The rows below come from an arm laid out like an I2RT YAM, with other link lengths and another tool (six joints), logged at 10 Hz.
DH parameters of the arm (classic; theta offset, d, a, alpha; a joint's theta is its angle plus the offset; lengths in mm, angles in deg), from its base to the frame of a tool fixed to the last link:
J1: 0 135.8 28 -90
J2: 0 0 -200.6 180
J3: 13.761 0 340.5 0
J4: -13.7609 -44.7 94.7 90
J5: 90 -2.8 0 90
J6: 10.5 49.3 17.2 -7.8
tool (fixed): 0 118.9 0 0
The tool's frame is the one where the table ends.
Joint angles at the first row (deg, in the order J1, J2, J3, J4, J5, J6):
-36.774 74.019 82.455 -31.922 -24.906 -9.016
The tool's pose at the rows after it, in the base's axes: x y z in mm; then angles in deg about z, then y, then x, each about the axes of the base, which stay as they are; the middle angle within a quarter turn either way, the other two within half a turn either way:
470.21 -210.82 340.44 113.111 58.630 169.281
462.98 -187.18 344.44 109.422 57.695 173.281
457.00 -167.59 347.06 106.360 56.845 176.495
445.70 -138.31 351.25 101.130 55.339 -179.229
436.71 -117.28 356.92 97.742 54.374 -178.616
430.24 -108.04 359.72 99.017 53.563 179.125
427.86 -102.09 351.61 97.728 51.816 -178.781
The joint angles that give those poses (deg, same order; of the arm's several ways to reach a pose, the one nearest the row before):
-35.223 73.037 82.458 -35.027 -24.863 -11.988
-33.452 70.784 82.455 -38.763 -24.885 -11.967
-31.879 69.057 82.456 -41.671 -24.885 -11.966
-29.453 66.326 82.455 -46.172 -24.863 -13.037
-27.004 64.075 82.457 -49.016 -23.266 -14.983
-25.213 62.718 82.456 -50.545 -20.339 -14.940
-24.797 62.938 82.456 -52.358 -20.776 -14.939

